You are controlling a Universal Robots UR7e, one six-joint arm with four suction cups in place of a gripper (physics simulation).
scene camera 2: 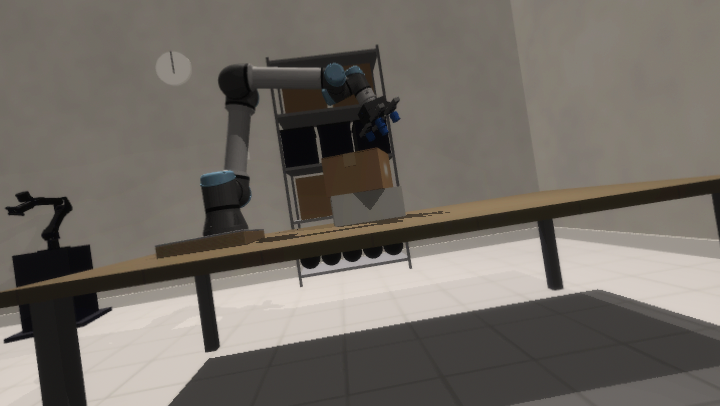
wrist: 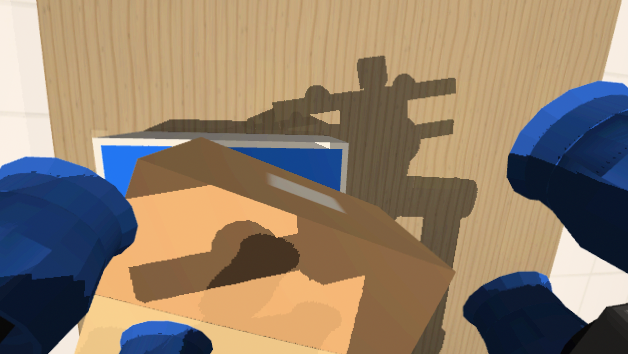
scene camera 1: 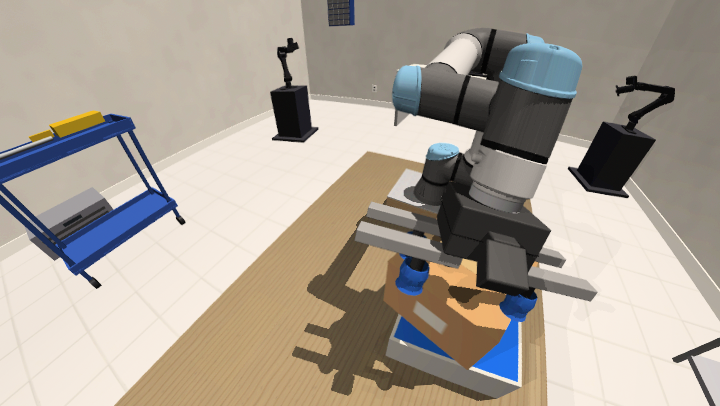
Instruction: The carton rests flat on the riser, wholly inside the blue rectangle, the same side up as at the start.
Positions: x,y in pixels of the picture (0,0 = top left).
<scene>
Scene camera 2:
brown carton: 365,170, on a riser
riser: 347,209
</scene>
